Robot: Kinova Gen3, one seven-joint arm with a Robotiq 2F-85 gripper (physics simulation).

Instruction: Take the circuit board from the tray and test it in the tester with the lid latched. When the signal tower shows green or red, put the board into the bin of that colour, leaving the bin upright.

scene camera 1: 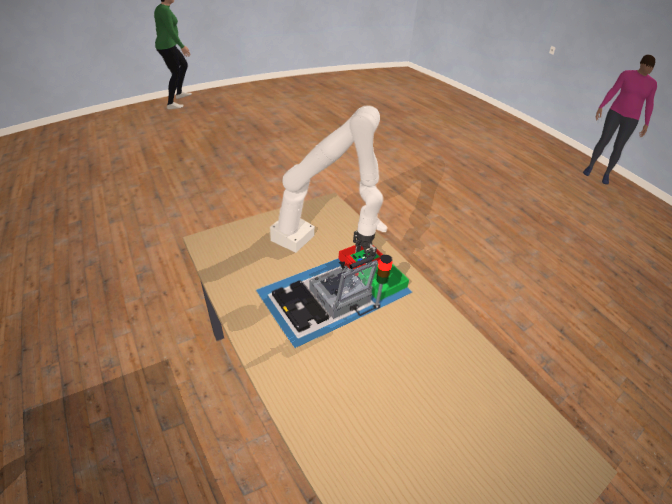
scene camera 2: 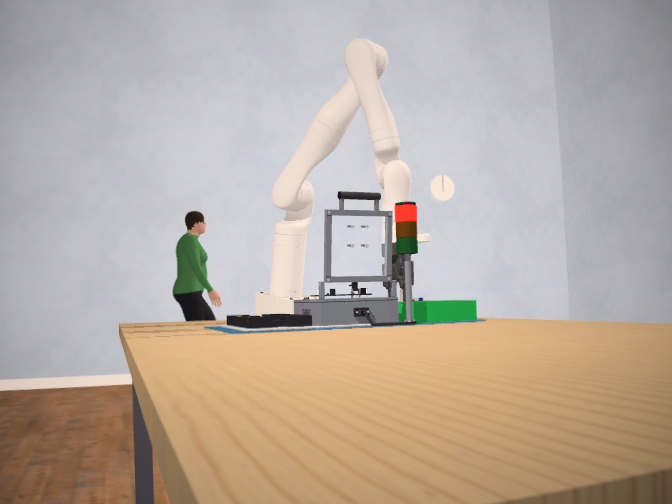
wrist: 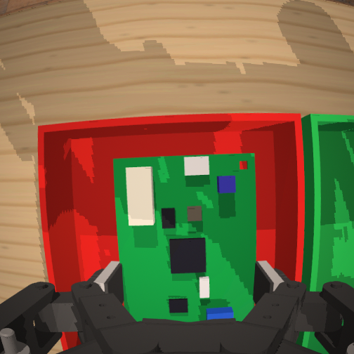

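Observation:
My gripper (scene camera 1: 364, 258) (wrist: 188, 278) is shut on the green circuit board (scene camera 1: 355, 255) (wrist: 235, 260), gripping it by two opposite edges. In the wrist view the board lies level within the outline of the upright red bin (scene camera 1: 345, 253) (wrist: 170, 119), apart from its far and side walls; its near end is hidden. The signal tower (scene camera 1: 384, 264) (scene camera 2: 406, 212) shows red lit. The green bin (scene camera 1: 400, 284) (scene camera 2: 446, 310) (wrist: 308, 200) stands upright beside the red one. The tester (scene camera 1: 325, 296) (scene camera 2: 347, 311) has its lid (scene camera 2: 327, 244) standing open. The black tray (scene camera 1: 287, 295) (scene camera 2: 271, 320) lies left of the tester.
A blue mat (scene camera 1: 264, 293) lies under the tester and tray on the wooden table (scene camera 1: 412, 390) (scene camera 2: 379, 390). The raised lid and tower stand close to the gripper. The arm's base (scene camera 1: 292, 234) is behind. A person in green (scene camera 1: 167, 27) (scene camera 2: 191, 263) and one in pink (scene camera 1: 631, 94) stand away from the table.

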